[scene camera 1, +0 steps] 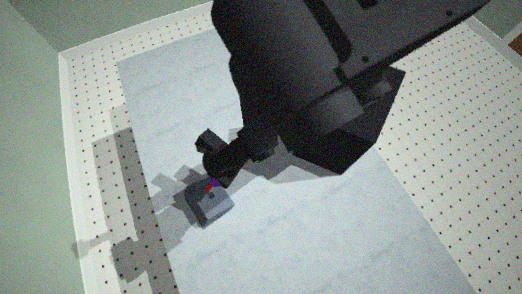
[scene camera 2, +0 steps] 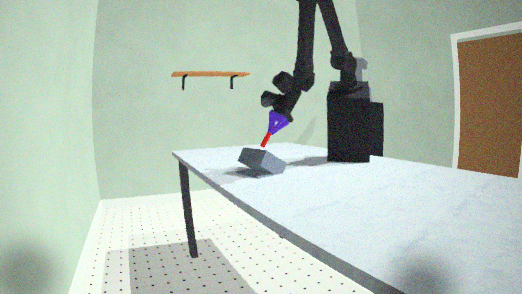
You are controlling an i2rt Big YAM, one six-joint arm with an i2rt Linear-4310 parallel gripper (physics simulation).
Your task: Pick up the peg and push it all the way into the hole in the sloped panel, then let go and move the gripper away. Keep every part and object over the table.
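Frame: origin at the arm's base, x ahead, y left, z up, level; millimetres.
Where they show: gripper, fingertip midpoint: (scene camera 1: 213,183) (scene camera 2: 270,133); arm's base, origin of the base link: (scene camera 2: 349,86).
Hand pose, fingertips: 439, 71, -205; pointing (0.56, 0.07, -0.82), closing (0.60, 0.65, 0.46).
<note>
Things, the pixels of their top centre, and the offset from my fingertips, as dx, dy, dz. "spot": a spot on its surface instead. Level surfaces: height alone.
- red peg, middle of its top: (scene camera 1: 208,181) (scene camera 2: 267,126) +11, -2, +27
- grey-blue sloped panel block, middle of its top: (scene camera 1: 204,197) (scene camera 2: 260,147) +45, +18, -47
- small dark hole, surface spot: (scene camera 1: 211,195) spot: +28, +8, -90
- pale table, its level: dz -136
The red peg (scene camera 1: 208,188) (scene camera 2: 265,140) is held in my gripper (scene camera 1: 214,183) (scene camera 2: 270,132), which is shut on it with its purple fingers. The peg tilts, its free end pointing down and to the left in scene camera 2. That end is at the upper side of the grey-blue sloped panel block (scene camera 1: 218,206) (scene camera 2: 261,159); whether it touches the block I cannot tell. A small dark hole (scene camera 1: 211,195) shows in the panel's face in scene camera 1, just beside the peg's lower end. The arm hides part of the block's upper edge there.
The block stands on the pale table (scene camera 1: 300,225) (scene camera 2: 400,210), near its long edge. The black arm base (scene camera 2: 349,125) stands farther back on the table. A wooden shelf (scene camera 2: 210,74) is on the wall behind, and a brown door (scene camera 2: 487,105) is at the right.
</note>
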